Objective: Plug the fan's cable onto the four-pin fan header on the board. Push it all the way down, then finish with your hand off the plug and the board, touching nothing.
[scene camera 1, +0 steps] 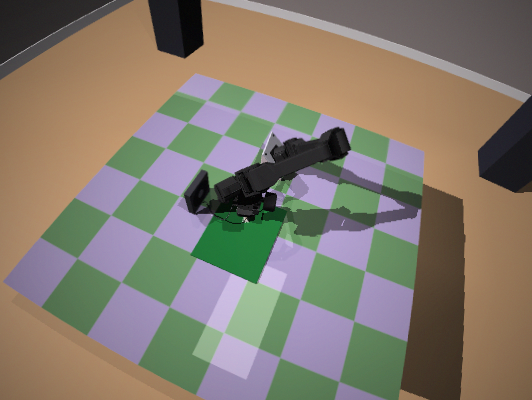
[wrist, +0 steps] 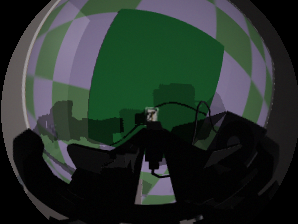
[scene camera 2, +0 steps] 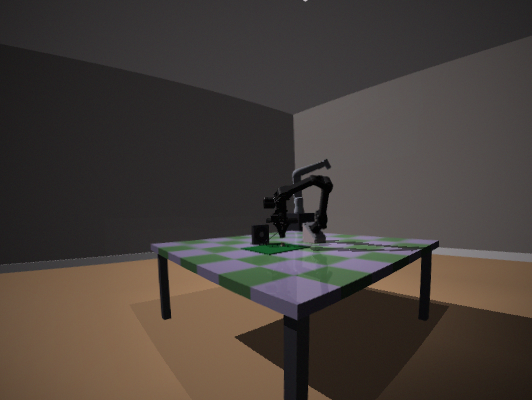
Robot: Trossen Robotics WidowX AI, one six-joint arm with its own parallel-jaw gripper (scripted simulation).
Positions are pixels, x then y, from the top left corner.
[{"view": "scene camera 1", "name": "my gripper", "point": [246, 210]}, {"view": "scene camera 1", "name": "green board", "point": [240, 248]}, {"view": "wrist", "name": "my gripper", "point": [153, 131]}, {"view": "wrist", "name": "black fan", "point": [234, 129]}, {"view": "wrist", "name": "green board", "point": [147, 61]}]
